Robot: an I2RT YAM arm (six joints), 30 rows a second.
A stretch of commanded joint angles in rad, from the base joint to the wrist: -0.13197, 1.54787, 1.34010, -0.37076, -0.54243, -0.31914; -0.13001, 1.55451, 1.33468, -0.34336, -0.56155, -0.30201; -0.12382, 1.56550, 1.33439, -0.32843, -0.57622, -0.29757; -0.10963, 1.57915, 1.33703, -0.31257, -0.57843, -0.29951; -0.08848, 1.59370, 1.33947, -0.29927, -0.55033, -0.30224; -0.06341, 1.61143, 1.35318, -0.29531, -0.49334, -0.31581; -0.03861, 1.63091, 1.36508, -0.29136, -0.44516, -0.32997; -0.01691, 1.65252, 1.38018, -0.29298, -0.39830, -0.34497; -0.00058, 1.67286, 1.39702, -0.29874, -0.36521, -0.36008; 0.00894, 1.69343, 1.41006, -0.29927, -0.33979, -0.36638
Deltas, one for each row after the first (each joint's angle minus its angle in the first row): 0.00196, 0.00664, -0.00542, 0.02740, -0.01912, 0.01713; 0.00815, 0.01763, -0.00571, 0.04233, -0.03379, 0.02157; 0.02234, 0.03128, -0.00307, 0.05819, -0.03600, 0.01963; 0.04349, 0.04583, -0.00063, 0.07149, -0.00790, 0.01690; 0.06856, 0.06356, 0.01308, 0.07545, 0.04909, 0.00333; 0.09336, 0.08304, 0.02498, 0.07940, 0.09727, -0.01083; 0.11506, 0.10465, 0.04008, 0.07778, 0.14413, -0.02583; 0.13139, 0.12499, 0.05692, 0.07202, 0.17722, -0.04094; 0.14091, 0.14556, 0.06996, 0.07149, 0.20264, -0.04724
